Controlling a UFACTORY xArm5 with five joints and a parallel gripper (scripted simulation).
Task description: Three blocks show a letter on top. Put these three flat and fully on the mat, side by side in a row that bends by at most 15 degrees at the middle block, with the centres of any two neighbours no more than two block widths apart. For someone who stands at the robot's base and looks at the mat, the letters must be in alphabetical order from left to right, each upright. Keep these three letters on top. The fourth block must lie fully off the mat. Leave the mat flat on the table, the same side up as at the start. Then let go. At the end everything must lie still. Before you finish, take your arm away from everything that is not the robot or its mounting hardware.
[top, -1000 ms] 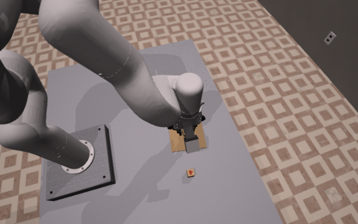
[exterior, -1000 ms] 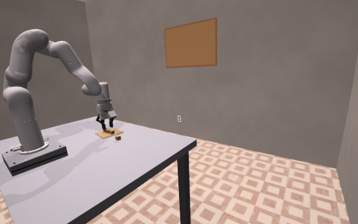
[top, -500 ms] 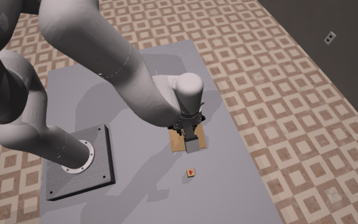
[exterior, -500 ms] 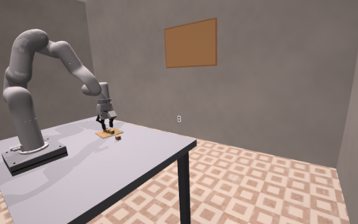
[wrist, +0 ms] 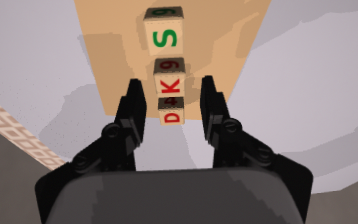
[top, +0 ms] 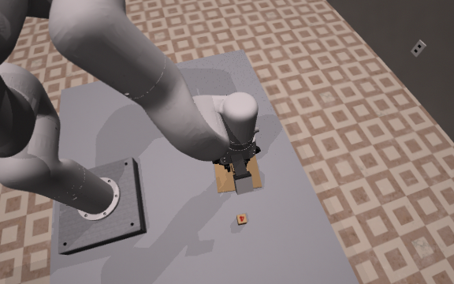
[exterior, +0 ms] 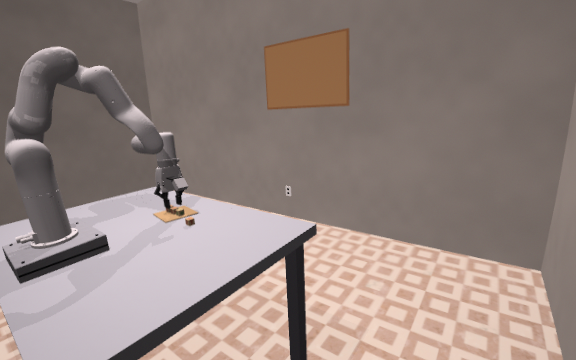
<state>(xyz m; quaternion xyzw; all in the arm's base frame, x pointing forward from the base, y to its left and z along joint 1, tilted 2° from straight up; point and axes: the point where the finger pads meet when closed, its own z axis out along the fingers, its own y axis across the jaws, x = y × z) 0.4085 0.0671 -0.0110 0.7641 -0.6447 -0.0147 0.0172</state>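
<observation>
Now: hand 50 mm above the tan mat. Round my hand: wooden letter block (40 mm to the left, 40 mm below).
</observation>
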